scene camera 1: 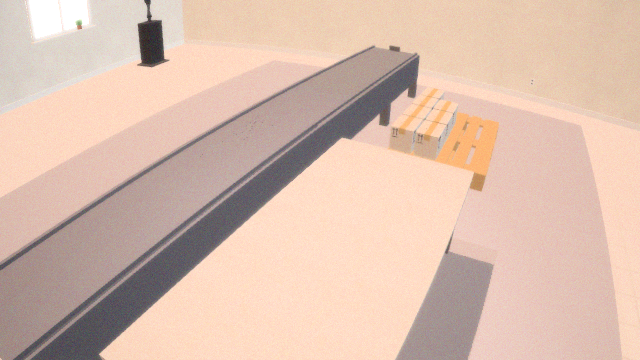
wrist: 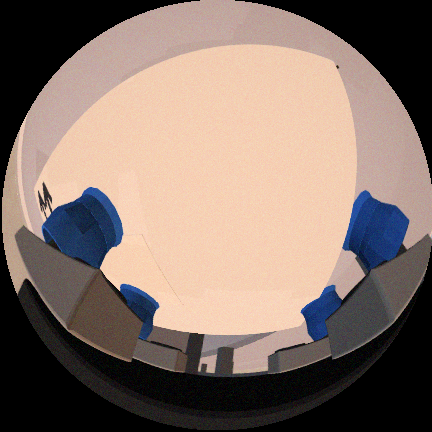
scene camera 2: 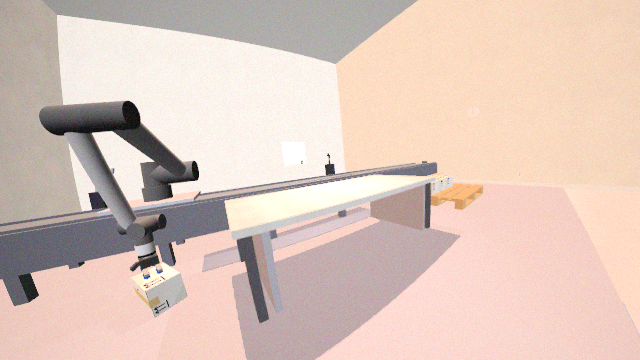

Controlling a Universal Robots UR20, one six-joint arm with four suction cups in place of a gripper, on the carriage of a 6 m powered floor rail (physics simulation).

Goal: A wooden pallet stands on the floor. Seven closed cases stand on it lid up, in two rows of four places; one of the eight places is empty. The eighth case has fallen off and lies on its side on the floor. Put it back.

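Where they show: end effector, tool point: (wrist: 233,264) (scene camera 2: 152,273); arm's base, origin of the base link: (scene camera 2: 159,199).
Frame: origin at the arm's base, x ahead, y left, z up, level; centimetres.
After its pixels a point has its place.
Note:
The fallen case (scene camera 2: 172,294) {x 86.3, y 19.5, z -49.7 cm} (wrist: 225,175) {x 72.2, y 1.9, z -39.0 cm} lies on its side at floor level at the lower left of scene camera 2, arrow marks on its upper and front faces. My gripper (scene camera 2: 153,272) {x 69.6, y 6.5, z -40.4 cm} (wrist: 225,265) {x 69.6, y 6.5, z -40.4 cm} is over it; its blue cups look squashed against the upward face, and I read it as shut on the case. No gap to the floor can be made out. The wooden pallet (scene camera 1: 487,150) {x 130.9, y 360.1, z -42.6 cm} (scene camera 2: 460,203) {x 132.1, y 315.0, z -48.5 cm} stands far off beyond the table. Closed cases (scene camera 1: 422,125) (scene camera 2: 442,184) stand lid up on it in two rows. The right row ends shorter at its far end, where the empty place is.
A long table (scene camera 1: 310,240) {x 79.4, y 148.2, z -4.0 cm} (scene camera 2: 325,197) {x 108.9, y 120.5, z -4.0 cm} stands between the case and the pallet. The dark rail (scene camera 1: 320,135) (scene camera 2: 210,215) runs alongside both and carries the arm (scene camera 2: 97,175) {x 71.7, y -7.9, z 26.1 cm}. A black pedestal (scene camera 1: 151,42) stands by the far left wall.

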